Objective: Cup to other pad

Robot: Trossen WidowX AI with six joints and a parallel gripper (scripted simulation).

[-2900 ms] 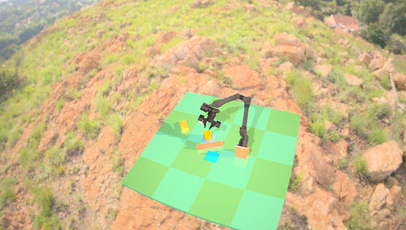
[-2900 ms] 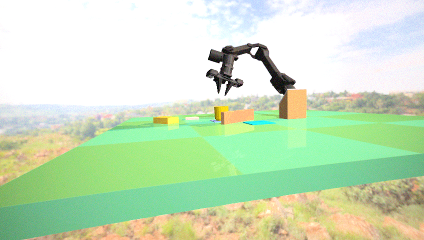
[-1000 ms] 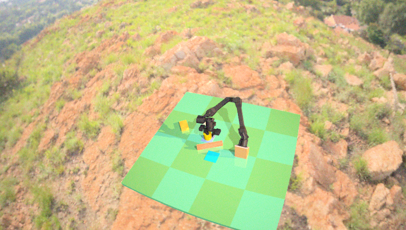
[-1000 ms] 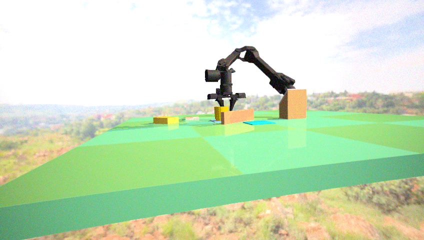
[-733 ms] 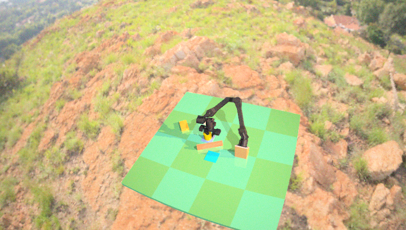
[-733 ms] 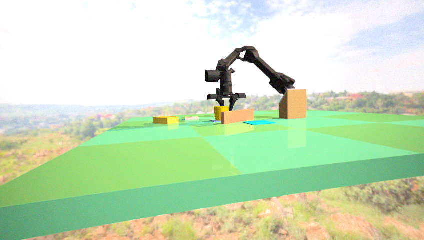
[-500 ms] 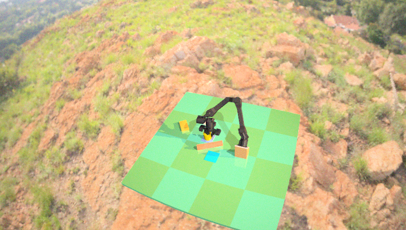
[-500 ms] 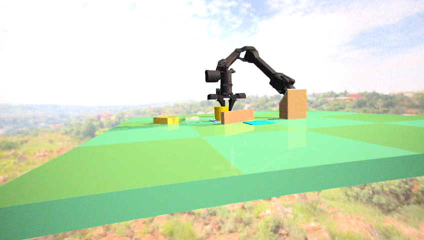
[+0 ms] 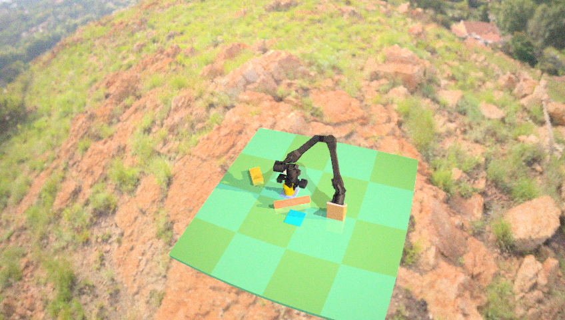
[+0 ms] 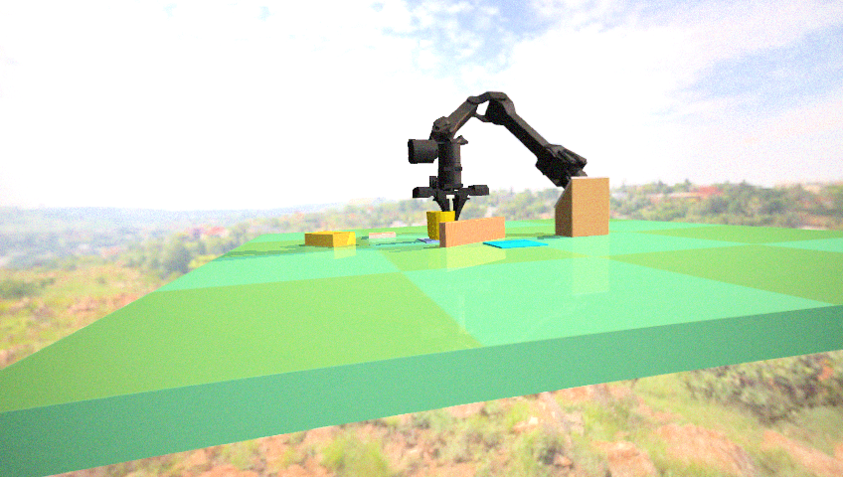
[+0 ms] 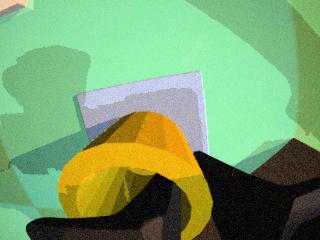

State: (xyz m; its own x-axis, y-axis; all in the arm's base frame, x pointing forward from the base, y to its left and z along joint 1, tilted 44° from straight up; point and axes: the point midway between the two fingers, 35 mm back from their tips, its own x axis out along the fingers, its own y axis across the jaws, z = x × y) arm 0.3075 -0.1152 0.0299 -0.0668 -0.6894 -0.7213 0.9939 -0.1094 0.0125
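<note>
Right now my gripper tip is 3 cm short of the lilac pad and 4 cm above it. Also, from my gripper tip: cyan pad 7 cm behind, 19 cm to the left, 4 cm below; then yellow cup 2 cm ahead; then orange bar 2 cm behind, 9 cm to the left, 2 cm below.
</note>
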